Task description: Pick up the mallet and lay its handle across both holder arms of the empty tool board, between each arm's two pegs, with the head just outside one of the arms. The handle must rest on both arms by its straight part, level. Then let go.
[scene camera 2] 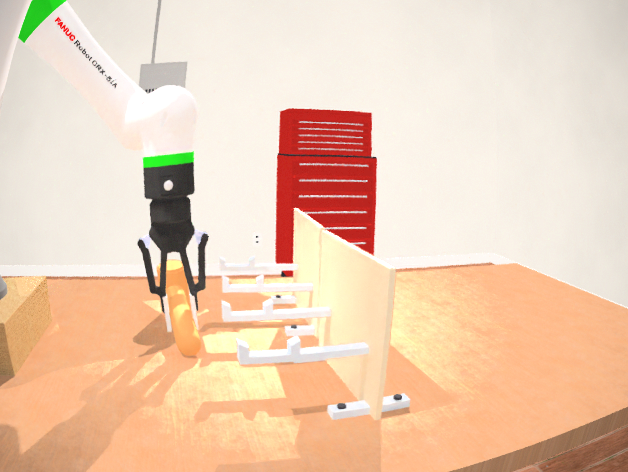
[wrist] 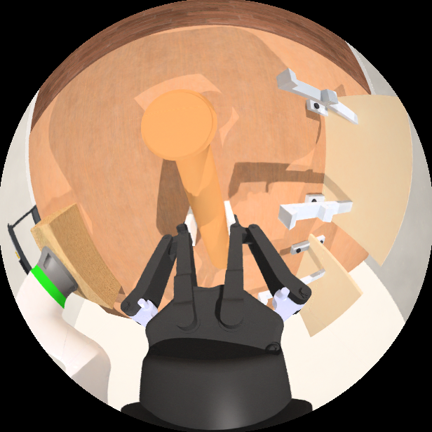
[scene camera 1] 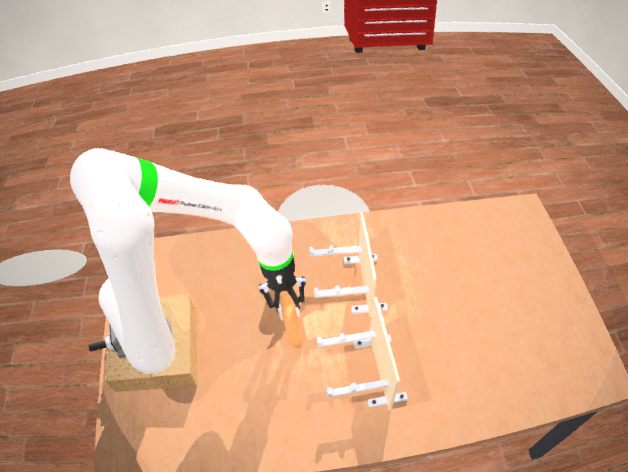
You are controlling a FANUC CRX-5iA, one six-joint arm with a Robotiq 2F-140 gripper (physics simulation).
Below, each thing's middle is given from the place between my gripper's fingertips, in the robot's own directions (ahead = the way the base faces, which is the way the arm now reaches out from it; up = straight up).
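Labels:
My hand is 10 mm past the orange mallet [scene camera 2: 187,338], 20 mm to the right of it and 40 mm below it.

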